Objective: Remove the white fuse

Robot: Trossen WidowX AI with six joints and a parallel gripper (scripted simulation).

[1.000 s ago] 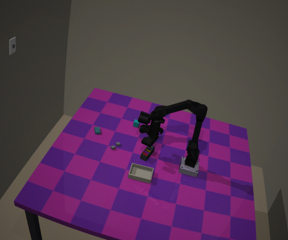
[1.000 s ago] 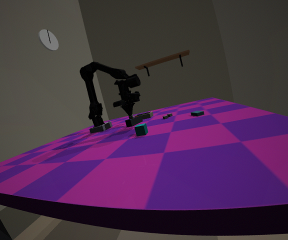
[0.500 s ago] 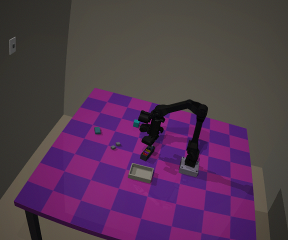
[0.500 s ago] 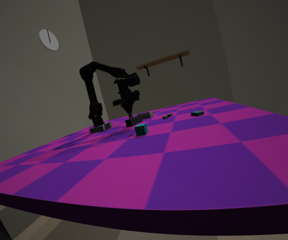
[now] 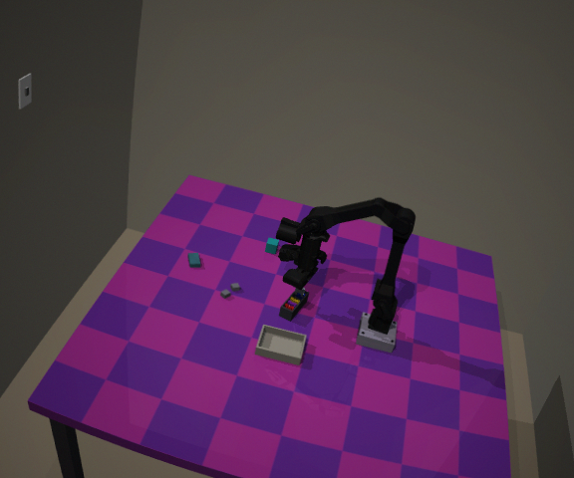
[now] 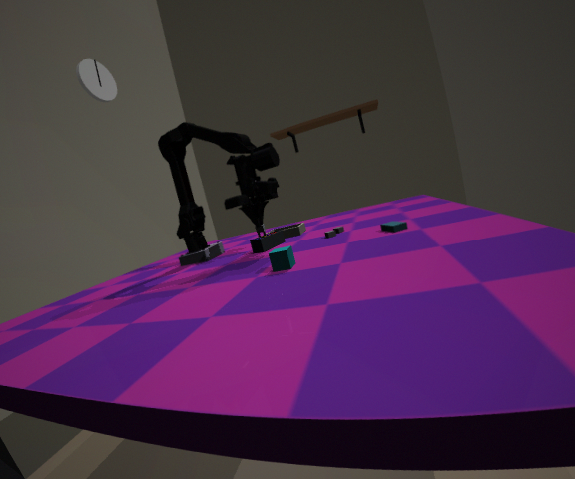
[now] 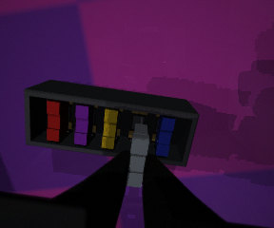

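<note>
Now: gripper tip 10 mm past the grey tray, 210 mm to the right of it and 70 mm above it. Round my gripper tip: flat teal block 370 mm ahead, 40 mm to the right, 60 mm below; white fuse 10 mm below; teal cube 160 mm ahead, 240 mm to the right, 50 mm below.
</note>
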